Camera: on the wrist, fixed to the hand. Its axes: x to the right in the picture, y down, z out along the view.
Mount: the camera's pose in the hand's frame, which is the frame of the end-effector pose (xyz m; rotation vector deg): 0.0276 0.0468 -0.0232 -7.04 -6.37 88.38
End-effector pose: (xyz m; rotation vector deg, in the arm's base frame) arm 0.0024 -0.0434 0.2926 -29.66 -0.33 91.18
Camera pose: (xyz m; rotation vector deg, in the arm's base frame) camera -0.0341 -0.0291 0.2484 29.65 -15.10 -173.84
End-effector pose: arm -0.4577 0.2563 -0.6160 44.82 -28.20 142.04
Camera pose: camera -0.5132 0.2385 -0.6258 -15.73 55.38 -112.60
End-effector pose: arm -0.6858 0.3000 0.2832 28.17 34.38 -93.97
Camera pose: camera -0.6441 0.2886 0.2430 30.65 5.34 -8.80
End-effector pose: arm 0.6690 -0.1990 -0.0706 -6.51 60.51 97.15
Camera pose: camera 0.6100 -0.1958 -0.0724 -47.84 -48.31 -155.27
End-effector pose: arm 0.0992 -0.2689 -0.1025 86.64 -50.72 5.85
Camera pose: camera 0.1018 -0.2556 -0.0450 24.14 -109.87 60.00
